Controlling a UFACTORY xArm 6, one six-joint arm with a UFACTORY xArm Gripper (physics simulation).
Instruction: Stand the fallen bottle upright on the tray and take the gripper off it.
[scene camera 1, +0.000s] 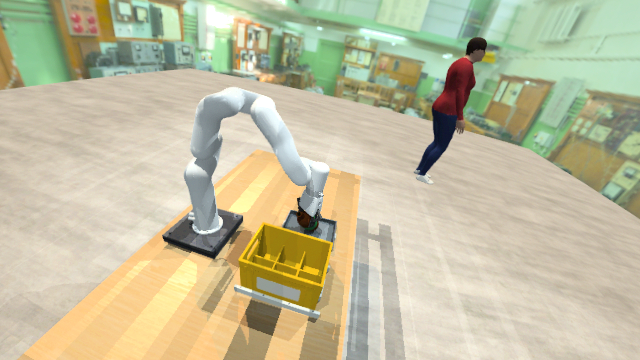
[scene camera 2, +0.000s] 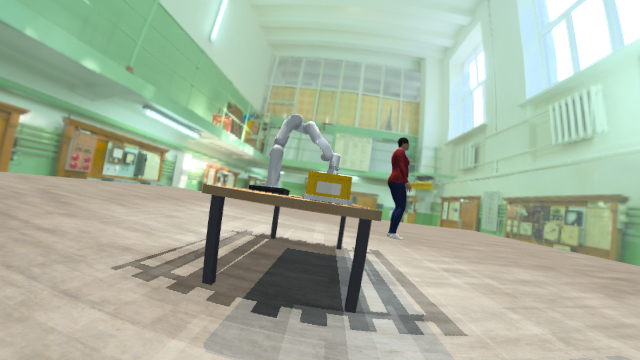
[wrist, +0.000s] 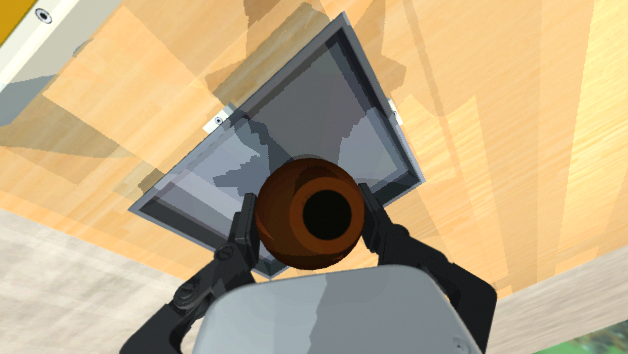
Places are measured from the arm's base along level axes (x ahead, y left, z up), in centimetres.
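Pixels of known places: gripper, between the fingertips: (scene camera 1: 305, 221); arm's base, origin of its link: (scene camera 1: 208, 224) (scene camera 2: 272, 187).
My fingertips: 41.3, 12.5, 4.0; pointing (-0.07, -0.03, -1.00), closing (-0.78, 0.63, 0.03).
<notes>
For each thing: its middle in the pictures, then the offset to it from my fingertips, as dx, dy, dz.
- brown bottle, middle of its body: (wrist: 309, 211) (scene camera 1: 305, 219) +0.0, +0.0, +1.1
- yellow crate, middle of its body: (scene camera 1: 287, 266) (scene camera 2: 328, 188) -2.0, -27.0, +1.0
- white rail, middle of its body: (scene camera 1: 275, 301) (scene camera 2: 327, 199) -2.9, -36.9, -6.2
The brown bottle (scene camera 1: 303, 219) (wrist: 270, 200) with a green band low on it is between the fingers of my gripper (scene camera 1: 309, 221) (wrist: 307, 201), which is shut on it. In the wrist view its open mouth faces the camera. In scene camera 1 it leans slightly, its lower end toward the right, over the grey tray (scene camera 1: 325, 231) (wrist: 310, 90). Its base is low at the tray, near one corner in the wrist view; whether it touches the tray floor cannot be told. In scene camera 2 the bottle and tray do not show.
A yellow crate (scene camera 1: 311, 294) (scene camera 2: 312, 180) (wrist: 11, 17) with compartments stands beside the tray, by a white rail (scene camera 1: 275, 301). The black arm base (scene camera 1: 175, 237) is on the wooden table (scene camera 1: 165, 280) (scene camera 2: 295, 202). A person in red (scene camera 1: 454, 90) (scene camera 2: 398, 167) stands on the floor beyond the table.
</notes>
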